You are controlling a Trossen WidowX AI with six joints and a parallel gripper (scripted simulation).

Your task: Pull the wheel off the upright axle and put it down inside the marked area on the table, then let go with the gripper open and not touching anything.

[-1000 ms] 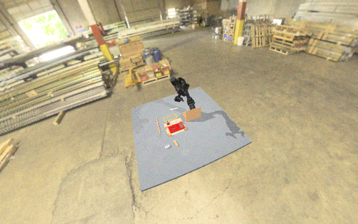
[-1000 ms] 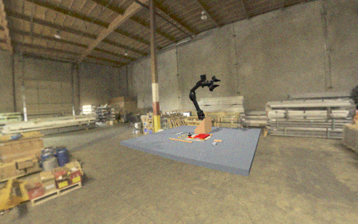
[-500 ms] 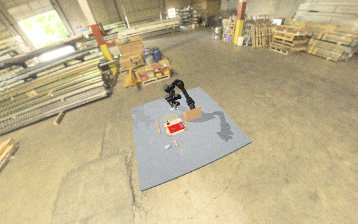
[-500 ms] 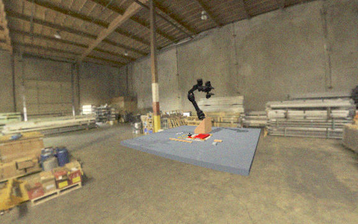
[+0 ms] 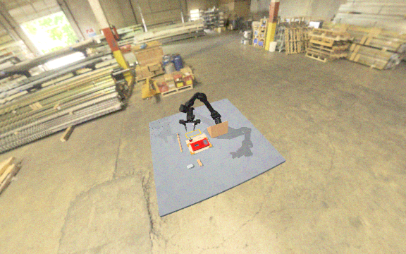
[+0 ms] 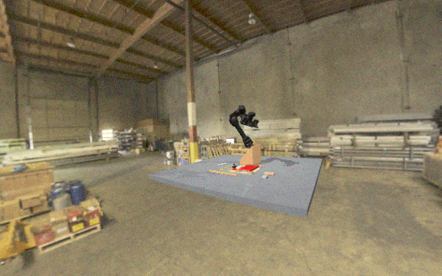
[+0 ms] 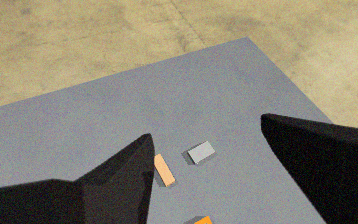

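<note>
Now: the wheel 10 mm behind my gripper tip, 220 mm to the right of it and 340 mm below it. Round my gripper tip: long wooden strip (120 mm ahead, 260 mm to the right, 370 mm below).
</note>
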